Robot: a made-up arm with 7 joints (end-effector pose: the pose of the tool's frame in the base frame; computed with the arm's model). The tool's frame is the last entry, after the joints.
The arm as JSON. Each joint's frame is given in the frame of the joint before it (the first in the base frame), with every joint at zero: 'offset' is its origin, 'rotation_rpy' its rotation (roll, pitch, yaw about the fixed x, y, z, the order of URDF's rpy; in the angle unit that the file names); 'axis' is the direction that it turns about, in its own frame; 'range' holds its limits. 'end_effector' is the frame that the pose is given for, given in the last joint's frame.
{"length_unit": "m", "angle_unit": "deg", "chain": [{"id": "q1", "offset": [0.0, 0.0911, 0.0], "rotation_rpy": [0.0, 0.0, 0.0], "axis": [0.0, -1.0, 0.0], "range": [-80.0, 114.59]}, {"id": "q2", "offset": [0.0, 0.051, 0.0], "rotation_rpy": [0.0, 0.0, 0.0], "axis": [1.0, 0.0, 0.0], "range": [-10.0, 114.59]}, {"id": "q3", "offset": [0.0, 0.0, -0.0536], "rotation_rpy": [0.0, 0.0, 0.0], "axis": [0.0, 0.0, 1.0], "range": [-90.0, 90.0]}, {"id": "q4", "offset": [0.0, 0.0, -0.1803], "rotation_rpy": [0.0, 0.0, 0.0], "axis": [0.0, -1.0, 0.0], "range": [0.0, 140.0]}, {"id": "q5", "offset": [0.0, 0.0, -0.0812], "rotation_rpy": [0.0, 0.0, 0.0], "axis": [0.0, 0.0, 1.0], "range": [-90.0, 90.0]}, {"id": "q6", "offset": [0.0, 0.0, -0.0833], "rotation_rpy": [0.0, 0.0, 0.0], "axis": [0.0, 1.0, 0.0], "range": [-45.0, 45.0]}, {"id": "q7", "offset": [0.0, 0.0, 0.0], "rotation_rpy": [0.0, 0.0, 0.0], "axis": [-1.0, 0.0, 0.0], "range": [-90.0, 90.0]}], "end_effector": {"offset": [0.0, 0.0, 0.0], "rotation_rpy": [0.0, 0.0, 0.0]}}
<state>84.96 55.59 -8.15 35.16 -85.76 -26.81 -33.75</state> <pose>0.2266 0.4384 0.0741 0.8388 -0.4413 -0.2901 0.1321</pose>
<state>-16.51 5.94 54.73 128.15 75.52 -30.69 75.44</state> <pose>0.0373 0.2608 -0.1369 -0.0480 -0.9621 -0.2611 0.0628</pose>
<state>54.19 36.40 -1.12 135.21 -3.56 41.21 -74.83</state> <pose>0.1454 0.2098 0.0380 0.4065 -0.7833 0.4702 0.0095</pose>
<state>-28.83 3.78 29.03 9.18 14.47 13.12 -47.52</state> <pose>-0.1702 0.1809 -0.3567 0.4439 0.3689 0.2283 0.7841</pose>
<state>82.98 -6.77 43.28 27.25 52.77 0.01 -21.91</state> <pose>0.3874 0.1486 0.0075 -0.4526 -0.4649 0.6118 0.4525</pose>
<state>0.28 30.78 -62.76 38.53 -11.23 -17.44 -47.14</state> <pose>0.0487 0.2494 -0.3579 0.2642 -0.4823 -0.4756 0.6866</pose>
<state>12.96 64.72 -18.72 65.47 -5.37 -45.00 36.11</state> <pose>0.1768 0.3948 -0.1363 0.0960 -0.4719 -0.7067 0.5183</pose>
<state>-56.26 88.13 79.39 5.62 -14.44 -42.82 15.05</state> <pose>0.0040 0.5400 -0.0009 0.5851 -0.2934 -0.2713 0.7057</pose>
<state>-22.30 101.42 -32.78 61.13 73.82 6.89 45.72</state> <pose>0.1066 0.4647 -0.0593 -0.0236 -0.1520 -0.1647 0.9743</pose>
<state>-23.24 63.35 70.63 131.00 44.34 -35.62 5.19</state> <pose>0.0568 0.3072 0.0280 -0.1737 0.9269 0.3324 0.0127</pose>
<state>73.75 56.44 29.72 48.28 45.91 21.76 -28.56</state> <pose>0.1634 0.4619 0.0634 0.0524 -0.7196 0.6140 0.3201</pose>
